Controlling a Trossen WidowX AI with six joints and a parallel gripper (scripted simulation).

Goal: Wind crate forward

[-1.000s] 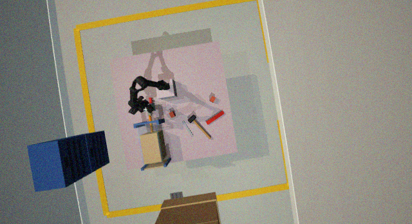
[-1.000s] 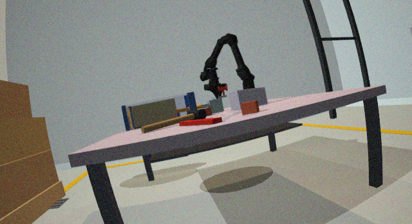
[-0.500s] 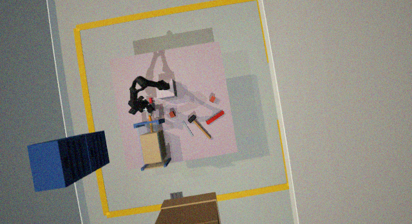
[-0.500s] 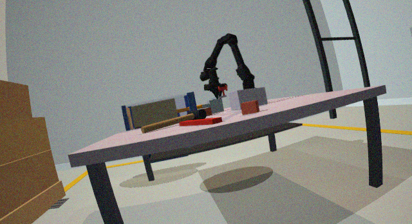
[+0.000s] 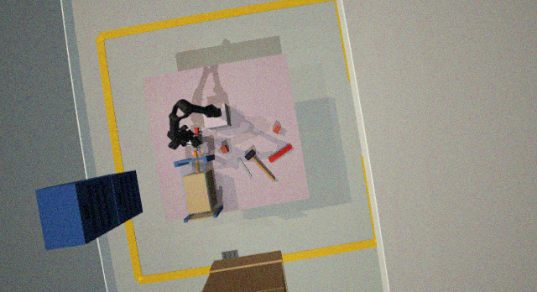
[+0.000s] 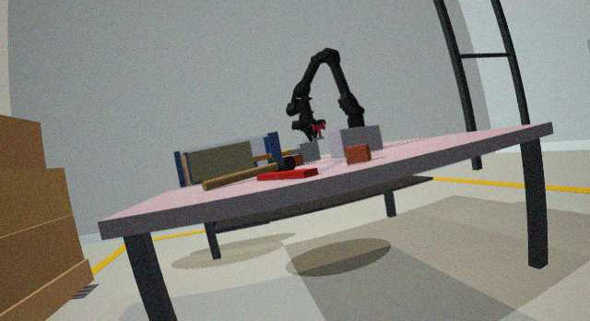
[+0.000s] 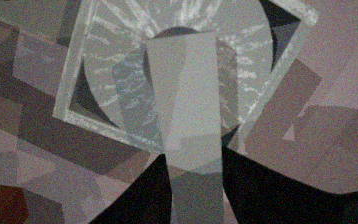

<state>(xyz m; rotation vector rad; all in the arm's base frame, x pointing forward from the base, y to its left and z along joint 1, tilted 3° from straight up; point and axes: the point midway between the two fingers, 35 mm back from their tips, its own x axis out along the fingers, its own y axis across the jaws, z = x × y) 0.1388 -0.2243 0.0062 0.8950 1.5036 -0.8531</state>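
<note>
My gripper tip is 2 cm below the winch handle, 1 cm to the right of it and 1 cm past it. The rest, counted from my gripper tip: grey winch: 6 cm below, 5 cm to the right, 1 cm ahead; blue steel frame: 18 cm ahead, 5 cm to the right, 2 cm above; red knob: 5 cm to the left, 5 cm above, 2 cm behind.
</note>
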